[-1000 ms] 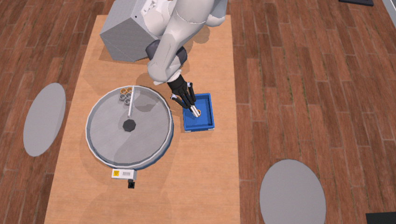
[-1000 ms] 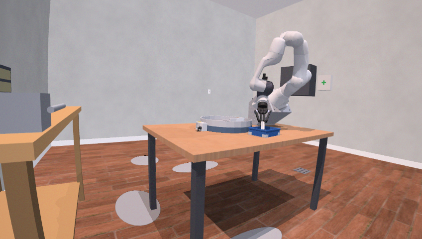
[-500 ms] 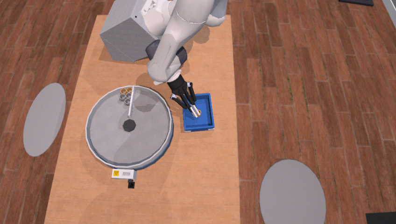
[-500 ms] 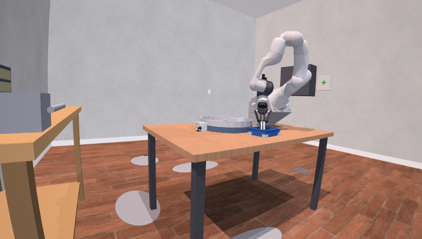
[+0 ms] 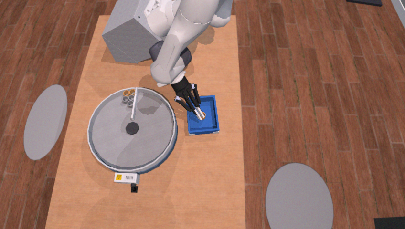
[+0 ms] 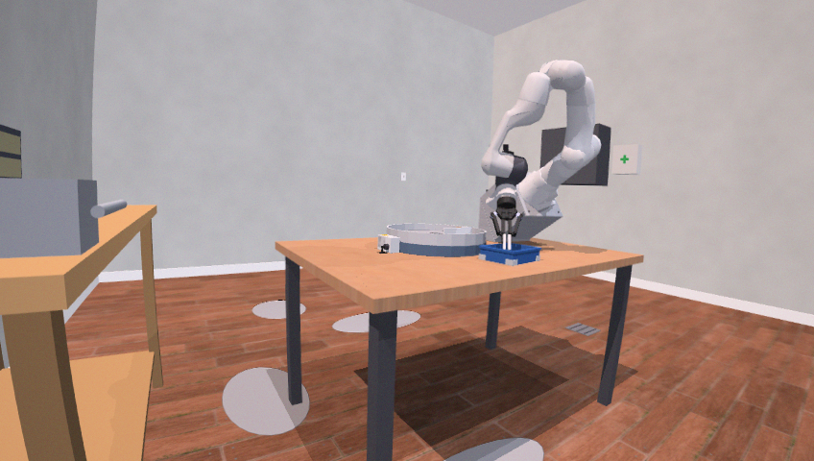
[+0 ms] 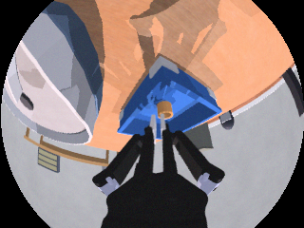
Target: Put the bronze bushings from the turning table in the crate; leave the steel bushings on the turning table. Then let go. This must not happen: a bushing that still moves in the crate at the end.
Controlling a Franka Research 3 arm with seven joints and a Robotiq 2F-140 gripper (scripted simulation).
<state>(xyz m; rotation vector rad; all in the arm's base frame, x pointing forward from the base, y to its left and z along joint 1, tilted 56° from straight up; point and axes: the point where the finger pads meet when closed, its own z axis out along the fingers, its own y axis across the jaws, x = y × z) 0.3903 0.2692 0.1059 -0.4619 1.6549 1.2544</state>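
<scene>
My hand is 3 cm above the blue crate and 2 cm to the right of it. From my hand the other things lie so: round grey turning table: 31 cm to the right, 11 cm ahead, 1 cm below.
</scene>
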